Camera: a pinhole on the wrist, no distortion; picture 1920 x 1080 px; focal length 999.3 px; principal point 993.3 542.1 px. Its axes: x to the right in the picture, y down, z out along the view. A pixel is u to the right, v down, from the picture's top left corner.
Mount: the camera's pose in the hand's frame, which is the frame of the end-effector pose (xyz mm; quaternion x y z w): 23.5 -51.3 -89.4 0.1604 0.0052 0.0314 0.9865
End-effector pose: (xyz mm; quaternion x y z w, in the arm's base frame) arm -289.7 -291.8 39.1 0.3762 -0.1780 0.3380 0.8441
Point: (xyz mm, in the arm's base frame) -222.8 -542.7 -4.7
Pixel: 564.5 367.2
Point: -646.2 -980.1 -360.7
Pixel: outside the picture
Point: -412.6 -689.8 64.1
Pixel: 310.4 806.4
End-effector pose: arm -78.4 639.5 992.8 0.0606 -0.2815 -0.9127 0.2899
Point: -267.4 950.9 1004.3
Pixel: 832.6 168.6
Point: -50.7 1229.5 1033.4
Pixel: 148.6 233.3
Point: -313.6 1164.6 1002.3
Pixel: 703.2 55.9
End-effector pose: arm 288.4 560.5 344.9 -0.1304 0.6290 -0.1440 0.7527
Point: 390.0 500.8 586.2
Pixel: 135.6 544.2
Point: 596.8 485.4 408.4
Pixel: 986.1 806.5
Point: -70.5 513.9 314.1
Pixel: behind the camera
